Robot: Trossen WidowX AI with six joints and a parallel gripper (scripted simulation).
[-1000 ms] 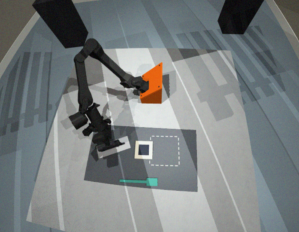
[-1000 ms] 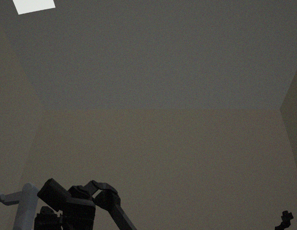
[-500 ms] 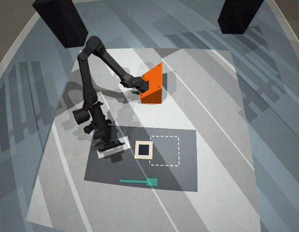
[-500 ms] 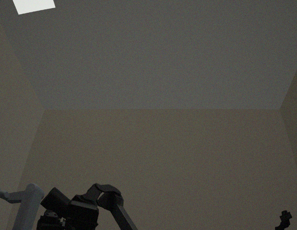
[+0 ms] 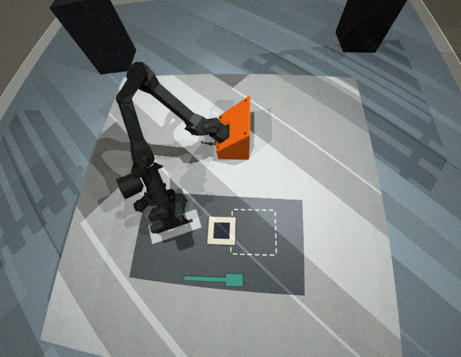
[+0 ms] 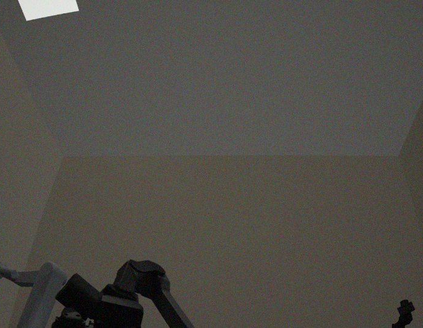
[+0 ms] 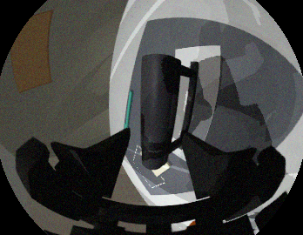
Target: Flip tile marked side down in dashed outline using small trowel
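My gripper tip is 17 cm to the right of the tile, 6 cm above it and 2 cm short of it. The rest, counted from my gripper tip: teal flat tool (19 cm ahead, 16 cm to the left, 7 cm below); then dark mat (15 cm to the left, 9 cm below, 5 cm ahead).
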